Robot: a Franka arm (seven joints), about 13 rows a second.
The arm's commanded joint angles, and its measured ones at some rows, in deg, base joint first. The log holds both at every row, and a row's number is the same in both.
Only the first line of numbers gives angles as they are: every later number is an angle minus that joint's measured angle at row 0.
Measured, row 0:
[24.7 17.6 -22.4 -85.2 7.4 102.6 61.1]
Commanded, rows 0 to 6:
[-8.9 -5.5 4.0 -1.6 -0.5 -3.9 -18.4]
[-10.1 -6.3 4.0 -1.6 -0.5 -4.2 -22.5]
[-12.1 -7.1 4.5 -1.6 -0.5 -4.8 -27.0]
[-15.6 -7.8 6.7 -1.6 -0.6 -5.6 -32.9]
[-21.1 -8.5 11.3 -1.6 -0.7 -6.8 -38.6]
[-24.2 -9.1 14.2 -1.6 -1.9 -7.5 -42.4]
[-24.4 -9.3 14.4 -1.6 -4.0 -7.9 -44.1]
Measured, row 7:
[-19.5 -7.1 9.5 -0.3 -0.4 -6.3 -36.7]
